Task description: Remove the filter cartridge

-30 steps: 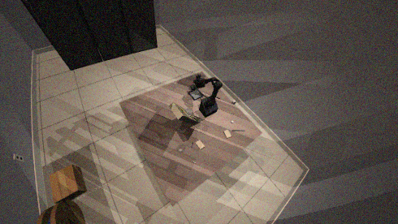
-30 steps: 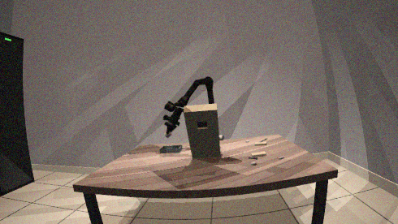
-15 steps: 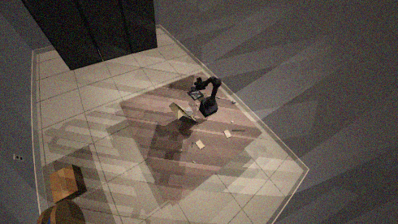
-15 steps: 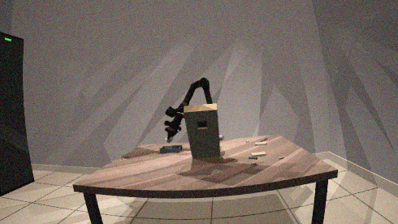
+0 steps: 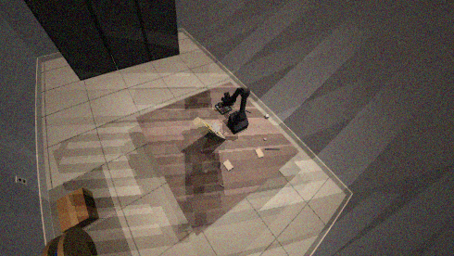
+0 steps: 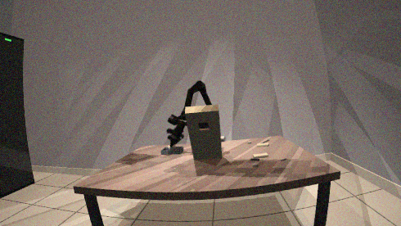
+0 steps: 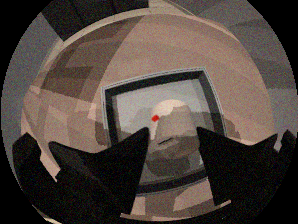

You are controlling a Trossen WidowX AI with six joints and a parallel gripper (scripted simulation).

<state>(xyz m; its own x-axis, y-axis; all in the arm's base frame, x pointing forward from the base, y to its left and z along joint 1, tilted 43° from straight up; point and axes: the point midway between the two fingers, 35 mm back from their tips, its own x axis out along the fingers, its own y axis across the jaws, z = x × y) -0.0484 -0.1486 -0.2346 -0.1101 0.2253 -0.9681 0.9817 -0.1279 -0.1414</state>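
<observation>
Right now my gripper tip is right at the round filter cartridge. Also, from my gripper tip: service panel box (360 mm ahead, 300 mm to the left, 130 mm above); then grey tray (40 mm below).
</observation>
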